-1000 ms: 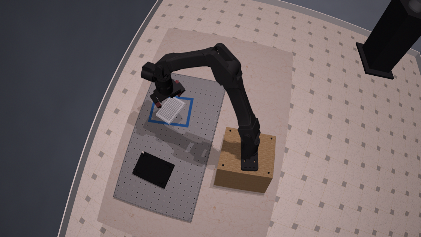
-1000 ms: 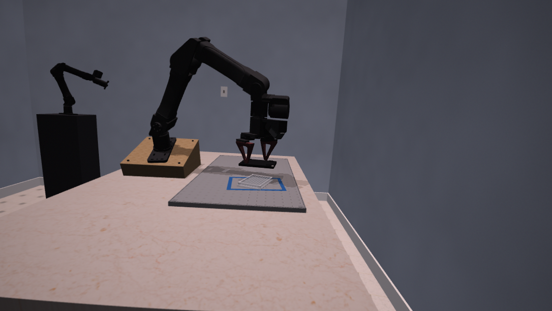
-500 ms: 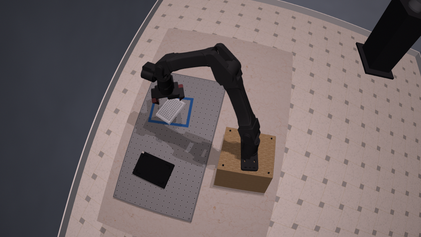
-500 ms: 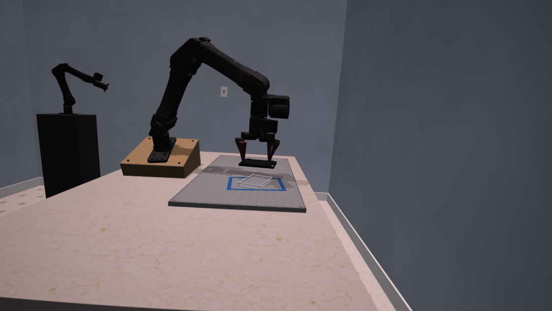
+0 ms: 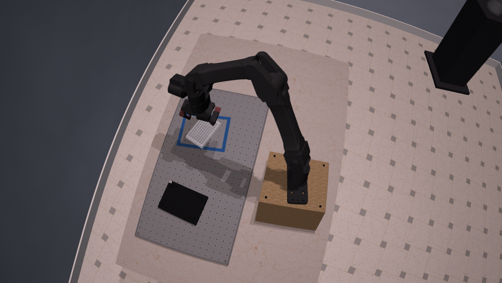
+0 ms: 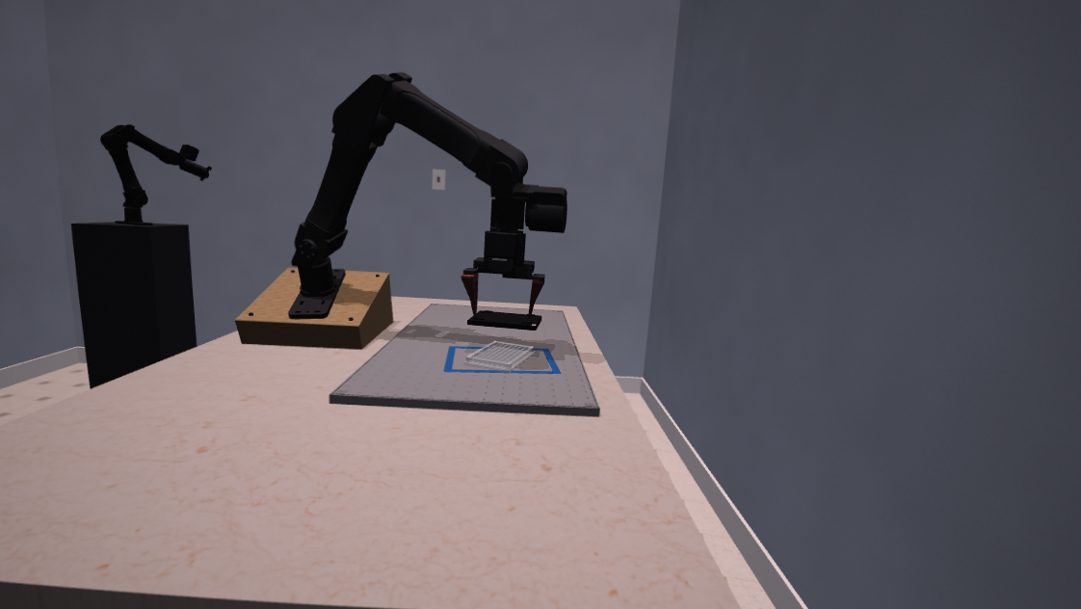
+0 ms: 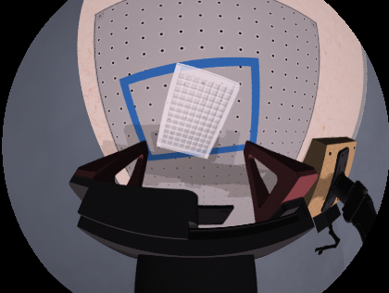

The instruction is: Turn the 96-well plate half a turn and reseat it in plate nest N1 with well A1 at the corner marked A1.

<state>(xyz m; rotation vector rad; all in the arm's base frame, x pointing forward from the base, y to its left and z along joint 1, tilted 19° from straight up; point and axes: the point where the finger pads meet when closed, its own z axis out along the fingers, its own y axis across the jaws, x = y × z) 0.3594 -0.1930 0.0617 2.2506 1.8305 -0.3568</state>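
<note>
Right now my hand is 80 mm above the 96-well plate. The rest, counted from my hand: black plate nest N1 (40 mm ahead, 300 mm to the left, 80 mm below); A1 label (100 mm ahead, 230 mm to the left, 80 mm below).
</note>
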